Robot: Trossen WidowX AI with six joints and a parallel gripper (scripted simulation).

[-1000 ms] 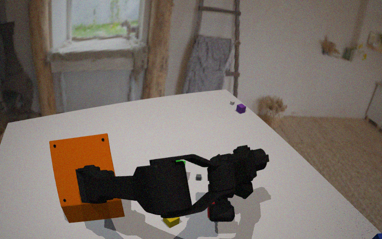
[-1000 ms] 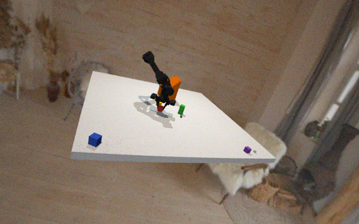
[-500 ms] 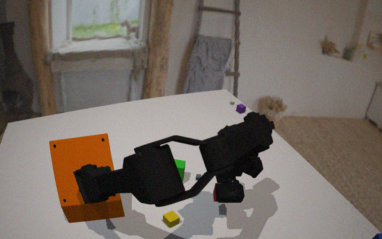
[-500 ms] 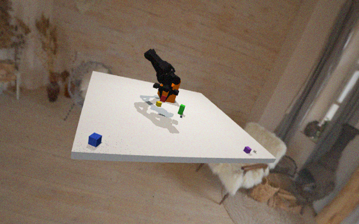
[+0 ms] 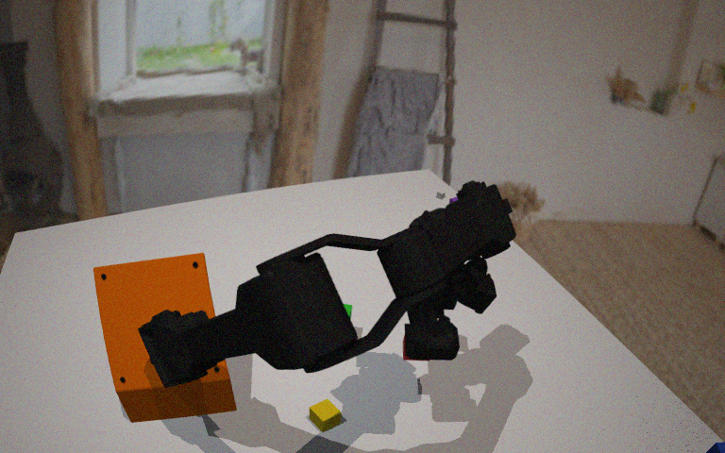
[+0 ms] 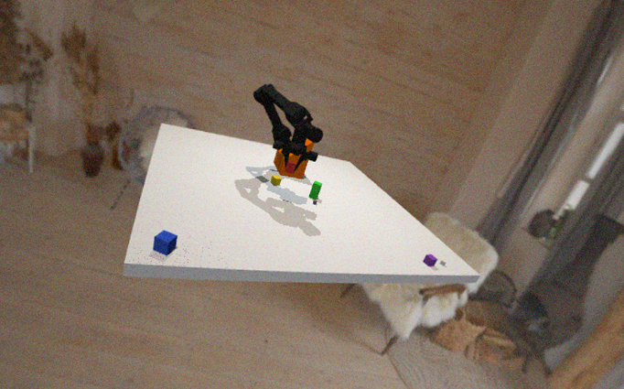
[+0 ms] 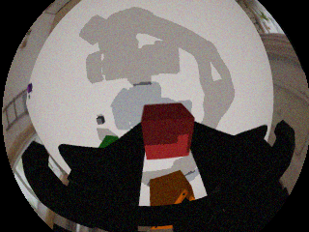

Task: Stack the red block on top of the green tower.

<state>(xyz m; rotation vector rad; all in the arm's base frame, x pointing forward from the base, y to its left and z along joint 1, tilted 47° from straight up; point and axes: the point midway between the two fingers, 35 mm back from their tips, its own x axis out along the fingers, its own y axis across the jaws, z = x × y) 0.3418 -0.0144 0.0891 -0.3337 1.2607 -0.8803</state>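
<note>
The small grey cube lies 15 cm to the left of my gripper tip, 12 cm below it and 2 cm ahead of it. Round my gripper tip: blue block 48 cm ahead, 42 cm to the right, 11 cm below; then red block 1 cm above; then yellow block 14 cm behind, 11 cm below, 1 cm to the right.
</note>
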